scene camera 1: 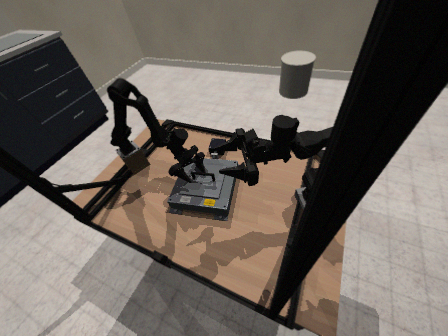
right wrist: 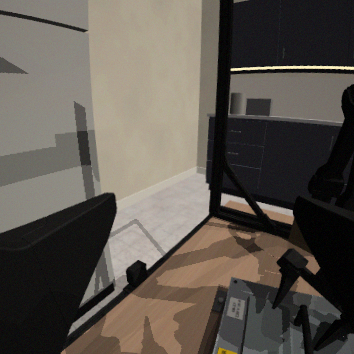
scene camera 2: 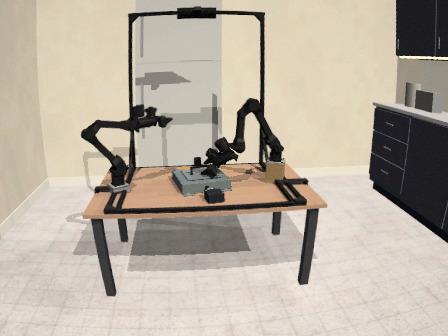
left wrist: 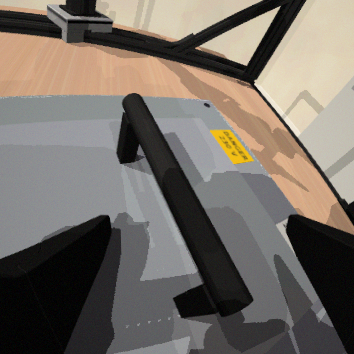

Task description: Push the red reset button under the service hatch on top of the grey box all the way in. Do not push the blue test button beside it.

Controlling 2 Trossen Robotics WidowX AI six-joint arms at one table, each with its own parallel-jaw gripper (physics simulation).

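Observation:
The grey box [scene camera 1: 230,194] [scene camera 2: 200,188] [right wrist: 226,325] stands mid-table. The flat hatch [scene camera 1: 207,189] [left wrist: 45,185] lies on its top, with a black bar handle [scene camera 1: 212,176] [left wrist: 177,200] [right wrist: 306,325] standing up from it. My left gripper [scene camera 1: 196,177] [scene camera 2: 210,172] [left wrist: 199,223] is open and empty, low over the hatch; in the left wrist view its fingers stand on either side of the handle, apart from it. My right gripper [scene camera 1: 216,161] [scene camera 2: 170,120] [right wrist: 206,203] is open and empty, high above the table. The red and blue buttons do not show.
A small black block [scene camera 1: 217,145] [scene camera 2: 214,195] is beside the box. Black frame rails [scene camera 2: 200,209] edge the wooden table [scene camera 1: 255,250], with upright posts [scene camera 2: 131,90]. A yellow danger label [scene camera 1: 209,202] [left wrist: 232,146] is on the box.

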